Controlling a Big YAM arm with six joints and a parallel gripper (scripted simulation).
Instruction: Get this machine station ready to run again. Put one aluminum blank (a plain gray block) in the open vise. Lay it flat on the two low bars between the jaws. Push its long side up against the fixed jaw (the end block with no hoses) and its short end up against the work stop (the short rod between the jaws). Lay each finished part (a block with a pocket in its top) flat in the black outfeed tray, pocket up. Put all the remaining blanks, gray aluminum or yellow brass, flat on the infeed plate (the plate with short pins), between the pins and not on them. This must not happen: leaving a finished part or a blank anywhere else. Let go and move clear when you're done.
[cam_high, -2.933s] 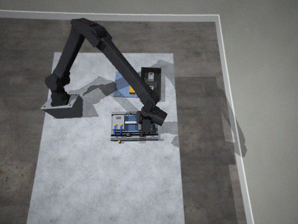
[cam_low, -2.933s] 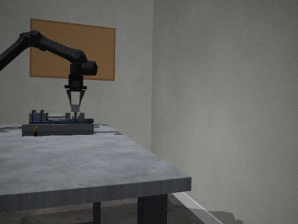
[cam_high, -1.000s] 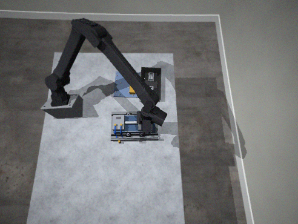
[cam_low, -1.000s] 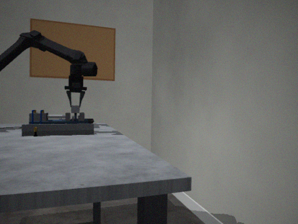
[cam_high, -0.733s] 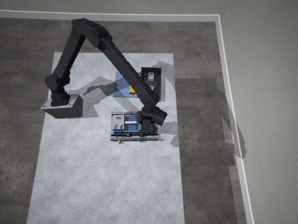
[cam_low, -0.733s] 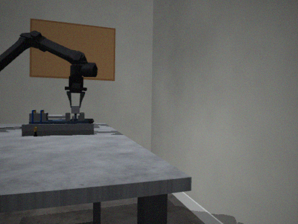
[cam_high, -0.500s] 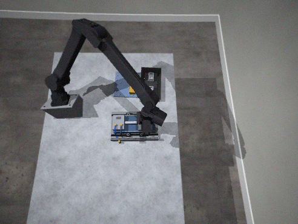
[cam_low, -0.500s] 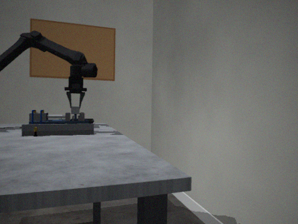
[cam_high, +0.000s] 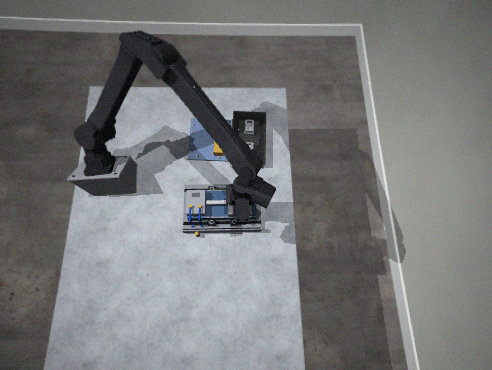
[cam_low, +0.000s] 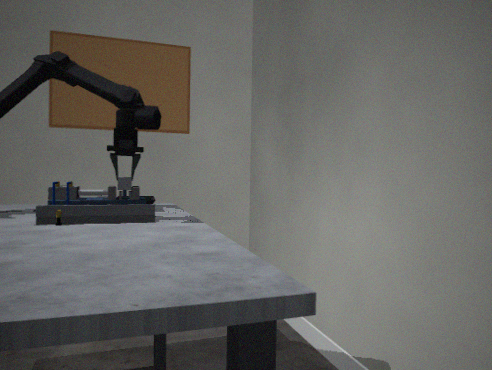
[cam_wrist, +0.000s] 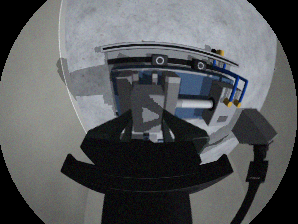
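My gripper is now 2 cm above the gray block. Round my hand: yellow brass blank 4 cm behind, 26 cm to the left, 10 cm below; then vise 7 cm behind, 2 cm to the left, 8 cm below; then blue infeed plate 7 cm behind, 32 cm to the left, 12 cm below.
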